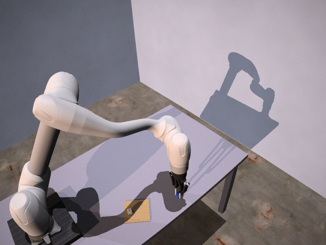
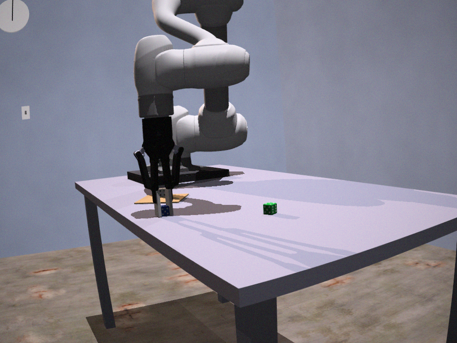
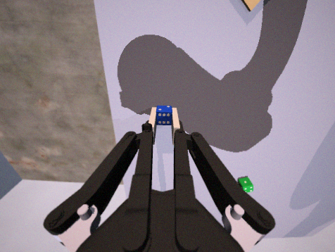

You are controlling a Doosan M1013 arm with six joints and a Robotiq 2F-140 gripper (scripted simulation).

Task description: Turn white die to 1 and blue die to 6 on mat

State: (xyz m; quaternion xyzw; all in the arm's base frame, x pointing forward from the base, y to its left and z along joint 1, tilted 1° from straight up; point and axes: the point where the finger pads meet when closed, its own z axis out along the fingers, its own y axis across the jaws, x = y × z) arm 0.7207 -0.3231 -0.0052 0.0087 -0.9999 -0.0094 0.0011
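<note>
Right now the tan mat is 240 mm behind my hand, 90 mm to the left of it and 30 mm below it. Also, from my hand: green die: 170 mm ahead, 210 mm to the left, 20 mm below; then white die: 280 mm behind, 100 mm to the left, 20 mm below; then blue die: 20 mm below.
</note>
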